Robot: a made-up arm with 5 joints.
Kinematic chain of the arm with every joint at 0, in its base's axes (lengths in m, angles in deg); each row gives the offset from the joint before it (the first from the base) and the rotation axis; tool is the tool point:
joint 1: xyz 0 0 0.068 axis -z
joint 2: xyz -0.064 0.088 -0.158 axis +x
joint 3: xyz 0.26 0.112 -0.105 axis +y
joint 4: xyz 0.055 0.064 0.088 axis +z
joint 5: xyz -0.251 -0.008 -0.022 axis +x
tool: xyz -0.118 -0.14 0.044
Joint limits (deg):
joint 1: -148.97..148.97
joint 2: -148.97..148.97
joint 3: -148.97..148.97
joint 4: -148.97..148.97
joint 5: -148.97..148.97
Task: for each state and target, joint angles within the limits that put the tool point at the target. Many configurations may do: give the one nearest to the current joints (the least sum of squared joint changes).
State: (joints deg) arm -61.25 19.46 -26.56 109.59 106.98
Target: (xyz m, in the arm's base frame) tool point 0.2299 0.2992 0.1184
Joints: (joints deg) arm -51.21 13.26 -72.36 138.40 89.84
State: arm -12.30 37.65 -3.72 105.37 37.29
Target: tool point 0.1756 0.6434 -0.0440
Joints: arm -58.00 42.08 -5.45 148.12 32.84
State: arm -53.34 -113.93 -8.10 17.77 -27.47
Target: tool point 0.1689 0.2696 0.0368
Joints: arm -5.64 -122.02 17.36 56.51 -26.64
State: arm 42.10 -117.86 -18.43 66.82 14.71
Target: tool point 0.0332 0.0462 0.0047
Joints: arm 70.51 -85.02 7.20 20.79 26.51
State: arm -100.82 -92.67 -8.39 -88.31 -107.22
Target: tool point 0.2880 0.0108 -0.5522
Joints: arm -54.19 -132.22 -17.00 -74.07 -111.81
